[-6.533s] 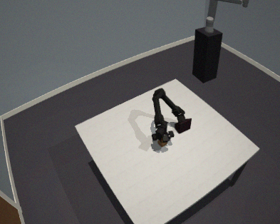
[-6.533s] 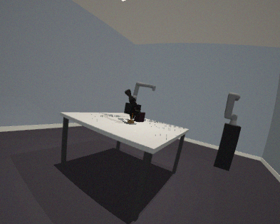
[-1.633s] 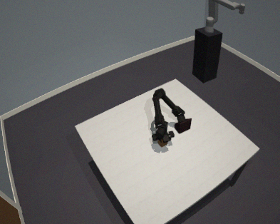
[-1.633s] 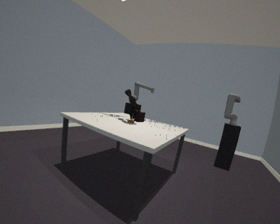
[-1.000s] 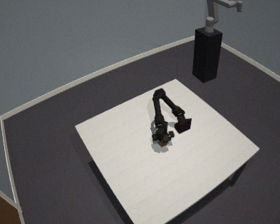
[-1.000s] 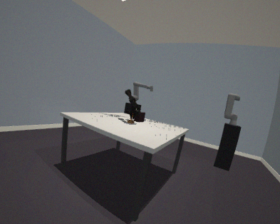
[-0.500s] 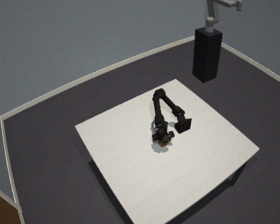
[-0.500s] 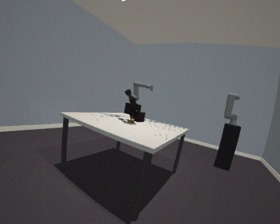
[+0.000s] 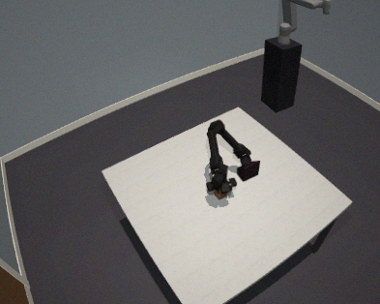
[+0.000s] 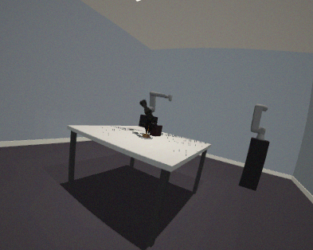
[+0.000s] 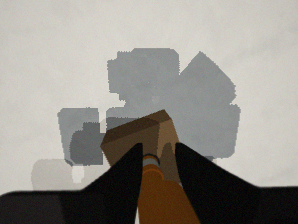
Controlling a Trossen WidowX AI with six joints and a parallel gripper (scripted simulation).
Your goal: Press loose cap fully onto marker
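My gripper tip is now 1 cm past the orange cap, 2 cm to the left of it and 5 cm below it. The rest, counted from my gripper tip: holder block 1 cm behind, 2 cm to the right, 4 cm below.
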